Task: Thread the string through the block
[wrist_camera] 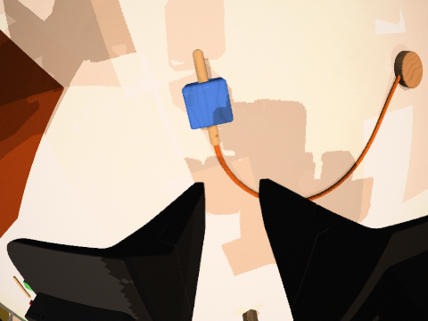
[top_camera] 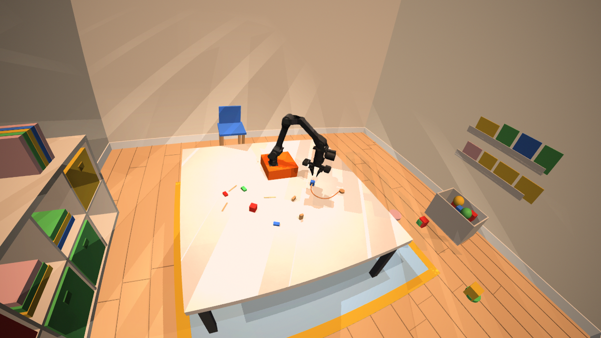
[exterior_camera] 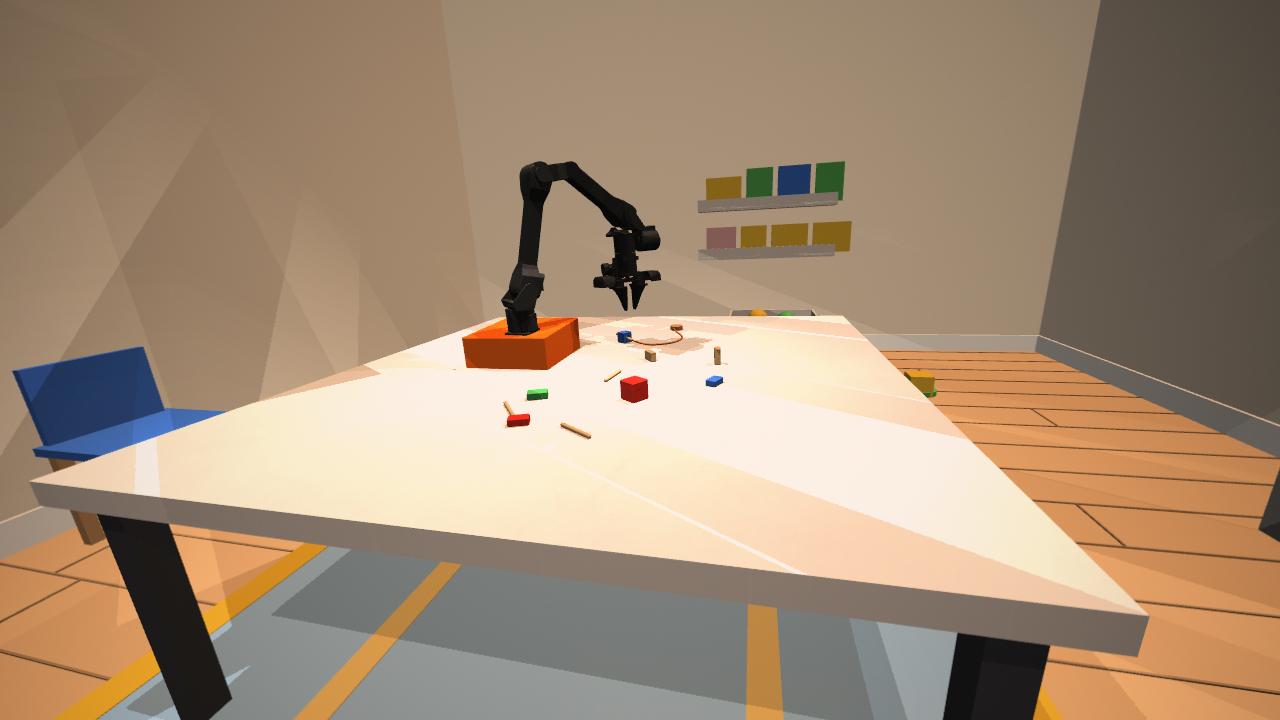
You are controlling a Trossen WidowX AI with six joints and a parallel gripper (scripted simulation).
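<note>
Right now my gripper tip is 8 cm above the blue cube, 3 cm past it and 1 cm to the right of it. Round my gripper tip: thin wooden stick: 8 cm below, 2 cm behind; round wooden button: 20 cm to the left, 9 cm below, 8 cm ahead; flat blue piece: 32 cm to the right, 29 cm ahead, 9 cm below.
</note>
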